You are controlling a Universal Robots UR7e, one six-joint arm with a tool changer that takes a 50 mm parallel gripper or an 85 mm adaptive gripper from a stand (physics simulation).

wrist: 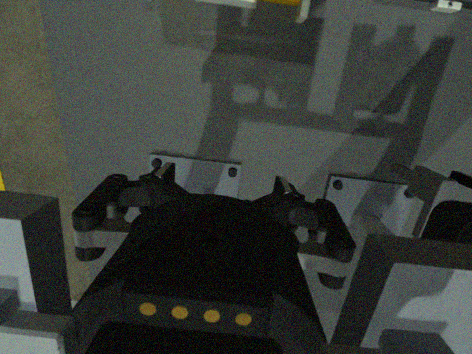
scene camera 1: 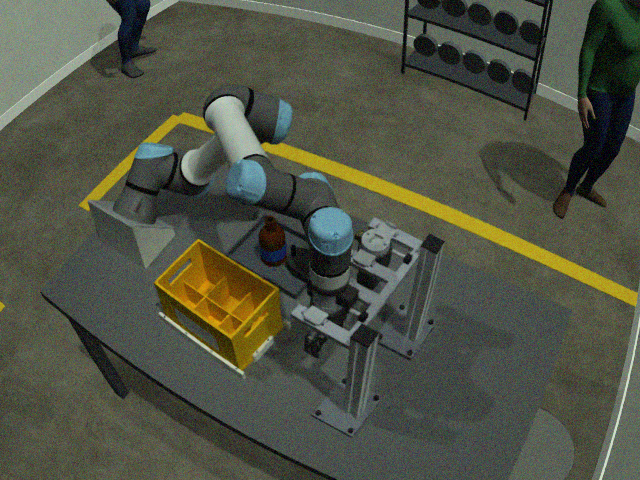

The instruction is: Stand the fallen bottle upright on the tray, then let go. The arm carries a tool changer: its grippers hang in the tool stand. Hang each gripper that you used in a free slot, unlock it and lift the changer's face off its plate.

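Seen in the pictures: arm's base at its link origin: (scene camera 1: 133, 215).
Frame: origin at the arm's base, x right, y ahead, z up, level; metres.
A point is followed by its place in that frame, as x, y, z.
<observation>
The brown bottle with a blue label (scene camera 1: 272, 241) {-0.100, 0.440, -0.012} stands upright on the dark tray (scene camera 1: 248, 251) {-0.114, 0.346, -0.115}, behind the yellow crate. My gripper (scene camera 1: 313, 343) (wrist: 225, 179) is the adaptive one; its fingers are spread, open and empty. It is at the front slot of the tool stand (scene camera 1: 424, 281) {-0.024, 0.879, 0.136}, with its fingers below the rail level, apart from the bottle. The wrist view shows stand parts on both sides of the gripper body. Whether its plate rests fully in the slot is hidden. The other tool's round plate (scene camera 1: 375, 240) {-0.014, 0.752, 0.228} is in the rear slot.
The yellow divided crate (scene camera 1: 258, 289) {0.072, 0.490, 0.008} stands left of the stand, near white guide strips (scene camera 1: 201, 345) {0.245, 0.396, -0.091}. The stand's front post (scene camera 1: 361, 379) {0.262, 0.843, 0.115} rises from the table (scene camera 1: 454, 403) {0.125, 1.068, -0.119}. One person (scene camera 1: 610, 67) stands at the back right, another (scene camera 1: 133, 31) at the back left.
</observation>
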